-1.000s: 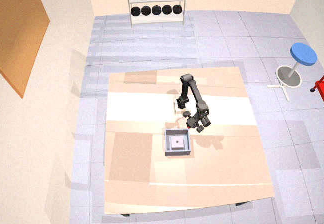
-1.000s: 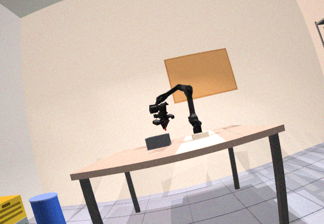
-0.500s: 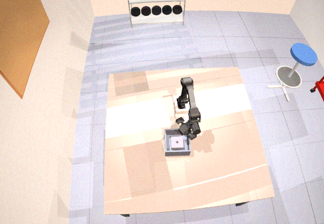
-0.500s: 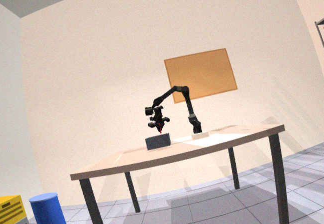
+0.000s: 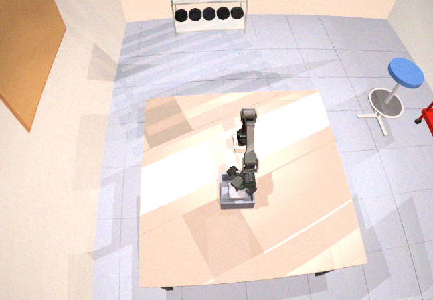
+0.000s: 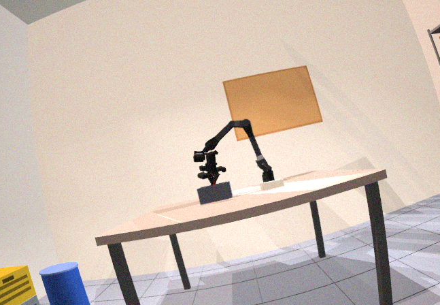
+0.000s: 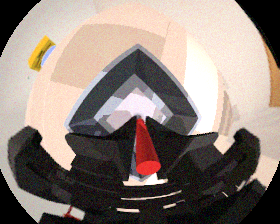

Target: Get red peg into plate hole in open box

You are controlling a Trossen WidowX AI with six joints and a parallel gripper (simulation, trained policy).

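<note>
Now: the red peg 1 cm behind my gripper tip, 1 cm to the left of it and 3 cm above it. Round my gripper tip: pale plate: 1 cm to the left, 5 cm below; grey box: 1 cm to the left, 7 cm below.
</note>
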